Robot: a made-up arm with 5 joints.
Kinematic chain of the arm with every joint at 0, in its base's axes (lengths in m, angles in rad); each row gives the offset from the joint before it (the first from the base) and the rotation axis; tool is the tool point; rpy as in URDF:
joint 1: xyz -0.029 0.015 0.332 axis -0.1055 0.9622 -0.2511
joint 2: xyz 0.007 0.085 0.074 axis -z
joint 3: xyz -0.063 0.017 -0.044 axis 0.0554 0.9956 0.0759
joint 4: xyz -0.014 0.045 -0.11 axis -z
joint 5: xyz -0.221 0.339 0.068 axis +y
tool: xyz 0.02 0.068 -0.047 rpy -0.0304 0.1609 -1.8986
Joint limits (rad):
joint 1: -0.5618..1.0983
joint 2: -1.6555..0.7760
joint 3: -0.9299..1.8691
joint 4: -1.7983..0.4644
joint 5: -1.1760..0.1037
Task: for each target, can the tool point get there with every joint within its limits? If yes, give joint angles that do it. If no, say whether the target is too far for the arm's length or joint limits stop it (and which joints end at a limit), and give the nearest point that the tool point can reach.
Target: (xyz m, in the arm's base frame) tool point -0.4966 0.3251 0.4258
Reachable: yes | joints 0.2889 -0.6009 0.0214 -0.1351 -0.6332
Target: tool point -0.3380 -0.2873 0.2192
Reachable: yes | joints 0.3868 -1.4662 -0.4632 -0.9263 -0.7935
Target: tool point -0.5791 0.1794 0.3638
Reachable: yes | joints -0.0677 -0.5269 0.3238 -0.3928 -0.0866
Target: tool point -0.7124 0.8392 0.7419
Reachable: no: too far | nearest point -0.3898 0.4944 0.5424 | short by 0.513 m
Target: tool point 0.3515 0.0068 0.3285
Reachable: no: joint limits stop it (at a limit: joint 3, joint 4, joint 5) | nearest point 0.4148 -0.0087 0.3316 | short by 0.065 m
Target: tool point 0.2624 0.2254 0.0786
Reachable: no: joint limits stop it (at a limit: joint 2, joint 3, joint 4) | nearest point 0.3008 0.3435 0.0154 | short by 0.139 m
